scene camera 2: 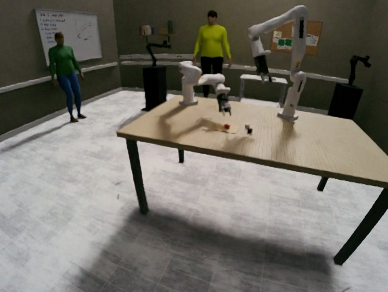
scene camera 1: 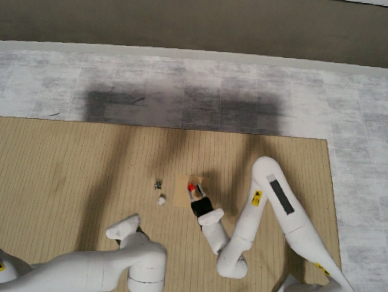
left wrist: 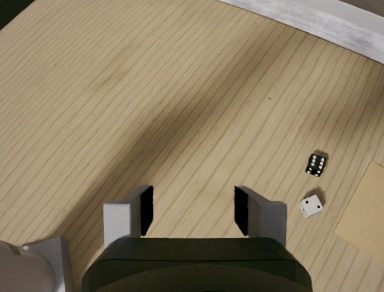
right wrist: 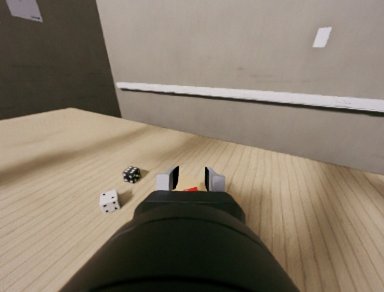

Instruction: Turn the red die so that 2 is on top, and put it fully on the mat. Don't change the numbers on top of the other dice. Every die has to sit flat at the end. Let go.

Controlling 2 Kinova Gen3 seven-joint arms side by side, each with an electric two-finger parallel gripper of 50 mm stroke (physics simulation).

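Places are measured from the left arm's base along level axes (x ahead, y left, z up), in metres.
Where they show: left gripper, fingertip midpoint: (scene camera 2: 267, 82) (left wrist: 193, 203); right gripper, fingertip midpoint: (scene camera 2: 227, 115) (scene camera 1: 193, 187) (right wrist: 191, 174); left arm's base at its link origin: (scene camera 2: 288, 113) (left wrist: 28, 283); right arm's base at its link origin: (scene camera 2: 188, 100).
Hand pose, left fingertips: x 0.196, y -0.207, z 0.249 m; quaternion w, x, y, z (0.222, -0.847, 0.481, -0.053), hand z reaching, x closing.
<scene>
Each offset is from my left fingertips to the centre of the thing. Level surfaces: height alone.
The red die {0.192 m ahead, 0.213 m right, 0.261 m down} (scene camera 1: 191, 187) (scene camera 2: 227, 126) (right wrist: 190, 189) rests on the tan mat {0.179 m ahead, 0.215 m right, 0.275 m down} (scene camera 1: 180, 198) (left wrist: 367, 210). Its top number is unreadable; in the right wrist view my gripper body hides most of it. My right gripper (scene camera 1: 194, 186) (scene camera 2: 227, 114) (right wrist: 191, 174) is open and empty, raised above the die. The black die {0.197 m ahead, 0.072 m right, 0.265 m down} (scene camera 1: 158, 185) (left wrist: 315, 165) (right wrist: 131, 174) shows 6 on top. The white die {0.131 m ahead, 0.092 m right, 0.265 m down} (scene camera 1: 161, 200) (left wrist: 312, 206) (right wrist: 109, 201) shows 2 on top. Both stand on the table beside the mat. My left gripper (scene camera 2: 266, 79) (left wrist: 193, 203) is open and empty, high above the table.
The wooden table {0.278 m down} (scene camera 1: 45, 190) (scene camera 2: 310, 145) carries both arms. In scene camera 1 the black and white dice lie left of the mat, close together. The left arm reaches in from the lower left, the right arm from the lower right.
</scene>
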